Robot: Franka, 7 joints.
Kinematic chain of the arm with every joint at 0, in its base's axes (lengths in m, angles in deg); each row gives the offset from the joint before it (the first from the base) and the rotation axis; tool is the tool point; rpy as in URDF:
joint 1: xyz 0 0 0.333 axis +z
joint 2: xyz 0 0 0 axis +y
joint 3: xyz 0 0 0.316 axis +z
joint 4: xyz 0.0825 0 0 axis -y
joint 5: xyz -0.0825 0 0.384 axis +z
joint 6: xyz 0 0 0 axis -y
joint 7: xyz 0.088 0 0 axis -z
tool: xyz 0 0 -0.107 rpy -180 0 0
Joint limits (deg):
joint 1: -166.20..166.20
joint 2: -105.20..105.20
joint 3: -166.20..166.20
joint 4: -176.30..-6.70
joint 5: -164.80..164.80
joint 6: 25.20..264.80
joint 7: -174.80..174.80
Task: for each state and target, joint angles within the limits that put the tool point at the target. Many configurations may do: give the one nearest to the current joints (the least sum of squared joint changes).
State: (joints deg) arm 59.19 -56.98 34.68 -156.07 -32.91 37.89 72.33
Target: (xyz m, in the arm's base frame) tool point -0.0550 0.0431 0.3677
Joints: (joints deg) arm 78.79 -61.76 54.61 -173.44 -0.46 25.20 72.33
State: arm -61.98 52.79 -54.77 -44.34 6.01 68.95 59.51
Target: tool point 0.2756 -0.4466 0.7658
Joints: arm -34.43 26.92 -46.64 -30.61 9.52 42.63 59.51
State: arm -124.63 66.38 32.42 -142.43 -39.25 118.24 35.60
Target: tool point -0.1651 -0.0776 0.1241
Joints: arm -139.39 24.64 6.89 -159.68 -42.26 83.89 35.60
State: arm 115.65 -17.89 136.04 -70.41 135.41 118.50 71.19
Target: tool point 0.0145 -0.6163 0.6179
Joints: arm 123.64 -1.71 143.59 -104.54 131.28 118.54 71.19
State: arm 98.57 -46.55 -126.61 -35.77 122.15 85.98 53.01
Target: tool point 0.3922 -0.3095 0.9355
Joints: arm 108.35 -32.63 -121.05 -39.90 115.52 68.34 53.01
